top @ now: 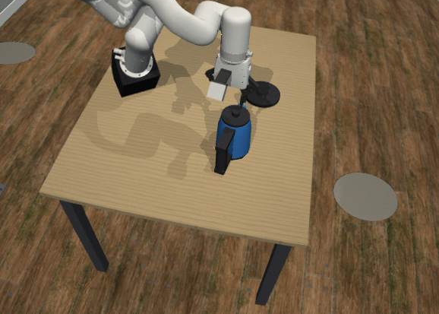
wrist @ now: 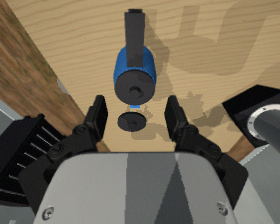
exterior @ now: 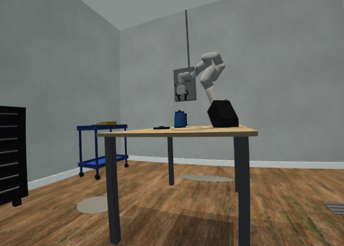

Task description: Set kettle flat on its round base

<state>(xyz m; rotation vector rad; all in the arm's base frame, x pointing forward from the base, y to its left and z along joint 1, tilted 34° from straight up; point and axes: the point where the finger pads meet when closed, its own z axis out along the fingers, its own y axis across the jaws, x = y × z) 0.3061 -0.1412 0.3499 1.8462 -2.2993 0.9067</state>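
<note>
Right now the blue kettle is 220 mm below my hand, 30 mm to the left of it and 10 mm ahead of it. Also, from my hand: round black base (360 mm to the left, 300 mm below, 130 mm ahead).
</note>
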